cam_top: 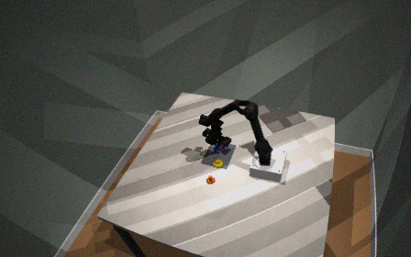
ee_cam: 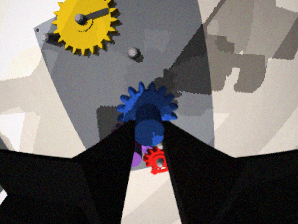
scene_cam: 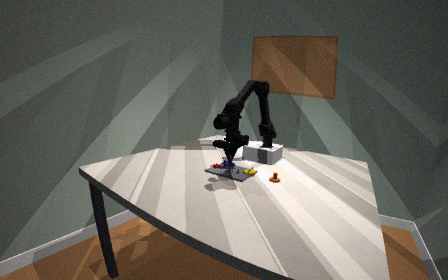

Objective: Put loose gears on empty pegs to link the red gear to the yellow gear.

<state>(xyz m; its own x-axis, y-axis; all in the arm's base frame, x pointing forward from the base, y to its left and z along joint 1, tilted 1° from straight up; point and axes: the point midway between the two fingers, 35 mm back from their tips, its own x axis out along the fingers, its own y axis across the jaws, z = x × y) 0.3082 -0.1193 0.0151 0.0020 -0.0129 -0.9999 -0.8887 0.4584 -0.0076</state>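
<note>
Right now my gripper tip is 4 cm to the left of the purple gear, 4 cm above it and 3 cm past it. Also, from my gripper tip: orange gear (23 cm to the left, 5 cm below, 1 cm ahead); then blue gear (1 cm below); then red gear (8 cm to the right, 5 cm below, 2 cm behind).
</note>
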